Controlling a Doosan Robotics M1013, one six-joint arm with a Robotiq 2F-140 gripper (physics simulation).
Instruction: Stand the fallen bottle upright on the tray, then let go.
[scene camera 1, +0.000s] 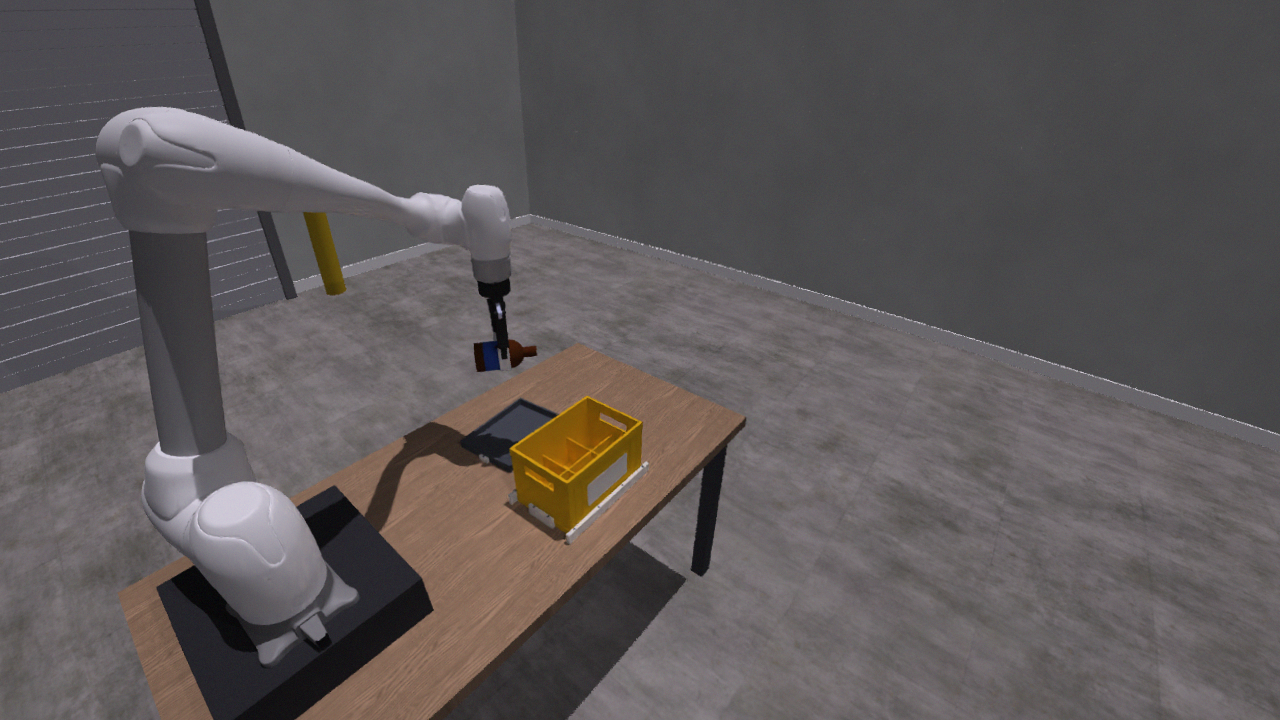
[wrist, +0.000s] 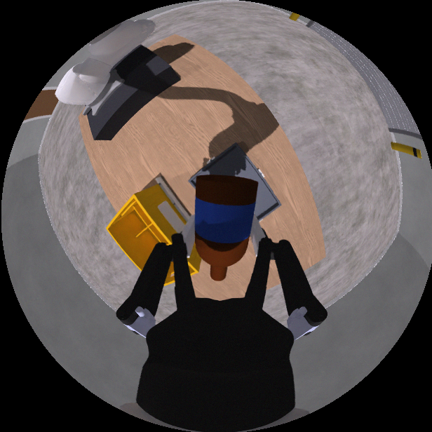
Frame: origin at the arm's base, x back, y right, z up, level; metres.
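Seen in the pictures: gripper, fingertip midpoint: (scene camera 1: 503, 361); arm's base, link origin: (scene camera 1: 293, 603).
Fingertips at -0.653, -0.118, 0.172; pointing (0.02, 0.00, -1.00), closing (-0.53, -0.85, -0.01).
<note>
Offsets run from my fingertips to a thing's top centre, as dx, dy, dz. "pt": to the spot under its first point. Level surfaces: height alone.
A brown bottle {pt -0.017, +0.045, +0.036} (scene camera 1: 518, 352) (wrist: 222, 220) with a blue label is held in the air, lying nearly level. In scene camera 1 its neck points right and its base left. My gripper (scene camera 1: 503, 354) (wrist: 222, 222) points down and is shut on the bottle around its body, one finger on each side. The dark grey tray {pt +0.033, -0.082, -0.275} (scene camera 1: 487, 437) (wrist: 268, 192) lies on the table well below the bottle. In the wrist view the bottle hides part of the tray, and the arm's shadow falls across it.
A yellow crate {+0.009, +0.263, -0.105} (scene camera 1: 543, 467) (wrist: 167, 220) with dividers stands beside the tray, with white rails at its foot. The wooden table {dz -0.280} (scene camera 1: 465, 537) (wrist: 145, 150) carries the arm's black base block (scene camera 1: 380, 608) (wrist: 112, 120) at its other end.
</note>
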